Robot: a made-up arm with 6 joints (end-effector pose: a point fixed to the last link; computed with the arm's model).
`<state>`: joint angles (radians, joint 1 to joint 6).
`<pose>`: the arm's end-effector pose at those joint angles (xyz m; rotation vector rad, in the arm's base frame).
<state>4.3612 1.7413 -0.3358 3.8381 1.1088 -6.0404</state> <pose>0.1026 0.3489 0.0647 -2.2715 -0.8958 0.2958</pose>
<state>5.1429 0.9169 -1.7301 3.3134 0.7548 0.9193</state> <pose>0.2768 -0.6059 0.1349 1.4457 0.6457 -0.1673</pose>
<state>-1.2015 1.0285 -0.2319 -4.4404 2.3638 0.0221</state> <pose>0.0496 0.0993 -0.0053 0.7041 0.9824 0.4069</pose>
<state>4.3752 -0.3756 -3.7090 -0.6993 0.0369 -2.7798</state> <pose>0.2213 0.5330 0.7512 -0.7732 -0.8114 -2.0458</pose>
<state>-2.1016 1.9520 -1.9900 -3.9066 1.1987 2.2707</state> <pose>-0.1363 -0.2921 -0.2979 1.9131 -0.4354 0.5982</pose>
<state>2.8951 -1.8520 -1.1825 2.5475 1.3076 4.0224</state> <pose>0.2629 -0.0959 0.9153 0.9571 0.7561 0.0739</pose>
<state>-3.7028 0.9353 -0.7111 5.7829 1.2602 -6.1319</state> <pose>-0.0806 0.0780 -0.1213 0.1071 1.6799 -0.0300</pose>
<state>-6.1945 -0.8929 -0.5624 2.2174 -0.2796 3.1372</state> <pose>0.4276 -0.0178 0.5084 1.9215 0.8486 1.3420</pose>
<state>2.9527 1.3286 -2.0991 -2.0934 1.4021 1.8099</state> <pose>-0.6507 0.1754 0.0709 -0.4505 -1.4760 -1.5853</pose>
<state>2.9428 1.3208 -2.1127 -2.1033 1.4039 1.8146</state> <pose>-0.6554 0.1830 0.0833 -0.4646 -1.4482 -1.5839</pose>
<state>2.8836 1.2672 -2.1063 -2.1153 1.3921 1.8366</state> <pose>-0.6560 0.2237 0.1165 -0.5352 -1.3970 -1.5900</pose>
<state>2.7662 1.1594 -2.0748 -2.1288 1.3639 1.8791</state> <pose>-0.6413 0.3032 0.1745 -0.6642 -1.3098 -1.6070</pose>
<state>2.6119 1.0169 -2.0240 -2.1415 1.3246 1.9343</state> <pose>-0.5990 0.4021 0.2472 -0.8151 -1.1883 -1.6338</pose>
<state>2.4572 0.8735 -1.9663 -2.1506 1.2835 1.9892</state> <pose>-0.5342 0.4898 0.3167 -0.9460 -1.0569 -1.6643</pose>
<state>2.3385 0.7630 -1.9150 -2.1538 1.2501 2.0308</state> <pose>-0.4718 0.5460 0.3658 -1.0345 -0.9552 -1.6895</pose>
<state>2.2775 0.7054 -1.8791 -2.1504 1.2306 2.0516</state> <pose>-0.4360 0.5701 0.3855 -1.0806 -0.9121 -1.7020</pose>
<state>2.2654 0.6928 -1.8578 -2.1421 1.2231 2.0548</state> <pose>-0.4278 0.5734 0.3816 -1.0978 -0.9218 -1.7028</pose>
